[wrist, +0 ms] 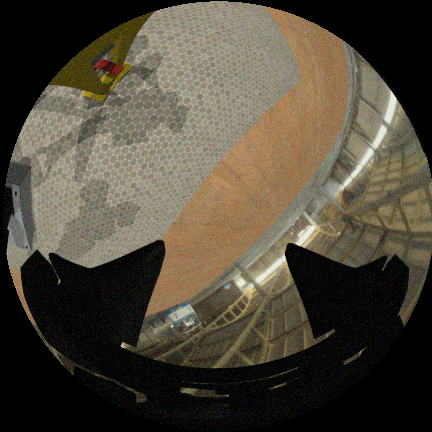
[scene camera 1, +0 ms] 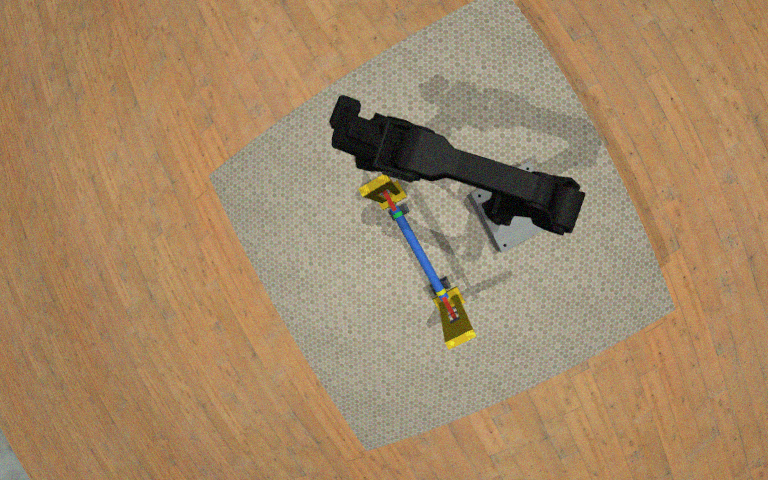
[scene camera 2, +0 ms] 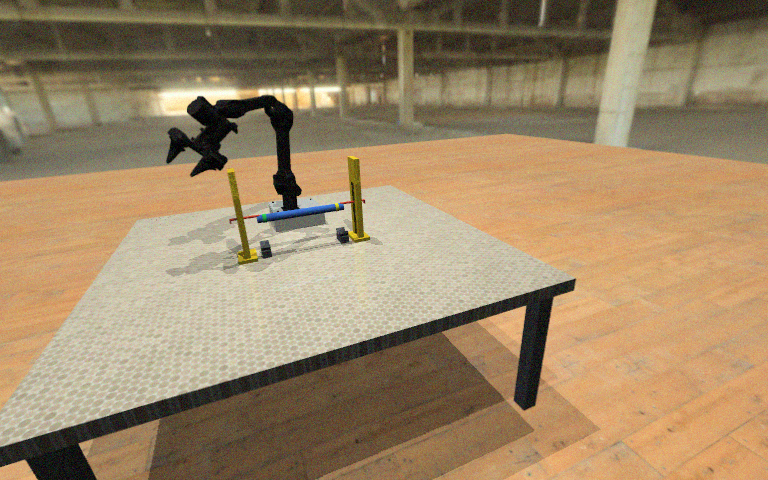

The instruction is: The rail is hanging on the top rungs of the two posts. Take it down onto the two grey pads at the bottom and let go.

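Frame: origin at the arm's base, x ahead, y left, z up, level; metres.
Where they show: gripper, fingertip midpoint: (wrist: 227, 249) (scene camera 1: 369, 110) (scene camera 2: 179, 169); arm's base at its link origin: (scene camera 1: 495, 207) (scene camera 2: 290, 208).
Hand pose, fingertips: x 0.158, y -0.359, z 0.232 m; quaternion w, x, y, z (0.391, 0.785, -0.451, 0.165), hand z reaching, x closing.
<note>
Each offset is from my fingertips to the centre of the thing. Level surfaces: height alone.
The blue rail {0.101 m ahead, 0.341 m left, 0.176 m down} (scene camera 1: 419, 253) (scene camera 2: 300, 212), with red end rods, hangs across two yellow posts, well above the table. Its green-banded end is at one post {0.085 m ahead, 0.142 m left, 0.156 m down} (scene camera 1: 373, 185) (scene camera 2: 237, 209) (wrist: 85, 67); its yellow-banded end is at the other post {0.118 m ahead, 0.541 m left, 0.156 m down} (scene camera 1: 458, 328) (scene camera 2: 355, 195). Two dark grey pads, one {0.090 m ahead, 0.204 m left, 0.284 m down} (scene camera 2: 265, 249) near each post foot and the other {0.113 m ahead, 0.479 m left, 0.284 m down} (scene camera 2: 342, 234), stand below the rail on the table. My gripper (scene camera 2: 180, 168) (wrist: 227, 249) is open and empty, in the air beyond the green-end post, fingers pointing down and away from the rail. In scene camera 1 its fingers are mostly hidden by the arm.
The tiled table top {0.306 m down} (scene camera 1: 317, 271) (scene camera 2: 339, 305) (wrist: 210, 80) carries the posts and the grey arm base (scene camera 1: 515, 234) (scene camera 2: 300, 220) (wrist: 20, 220). The black arm (scene camera 1: 481, 166) (scene camera 2: 283, 141) reaches past the green-end post. The table has a dark edge (scene camera 2: 339, 359).
</note>
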